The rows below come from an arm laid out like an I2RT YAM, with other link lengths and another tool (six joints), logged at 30 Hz.
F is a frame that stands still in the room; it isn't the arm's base.
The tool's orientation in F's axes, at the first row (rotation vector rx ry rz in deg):
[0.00 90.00 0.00]
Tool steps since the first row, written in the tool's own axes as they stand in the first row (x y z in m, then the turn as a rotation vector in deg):
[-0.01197 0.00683 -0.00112 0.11 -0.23 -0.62]
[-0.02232 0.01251 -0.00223 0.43 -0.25 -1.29]
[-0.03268 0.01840 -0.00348 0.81 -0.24 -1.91]
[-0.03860 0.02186 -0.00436 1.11 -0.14 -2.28]
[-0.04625 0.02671 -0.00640 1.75 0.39 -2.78]
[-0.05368 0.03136 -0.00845 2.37 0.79 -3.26]
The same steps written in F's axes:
[-0.00112 0.00683 0.01197 -0.62 -0.23 -0.11]
[-0.00223 0.01251 0.02232 -1.29 -0.25 -0.43]
[-0.00348 0.01840 0.03268 -1.91 -0.24 -0.81]
[-0.00436 0.02186 0.03860 -2.28 -0.14 -1.11]
[-0.00640 0.02671 0.04625 -2.78 0.39 -1.75]
[-0.00845 0.03136 0.05368 -3.26 0.79 -2.37]

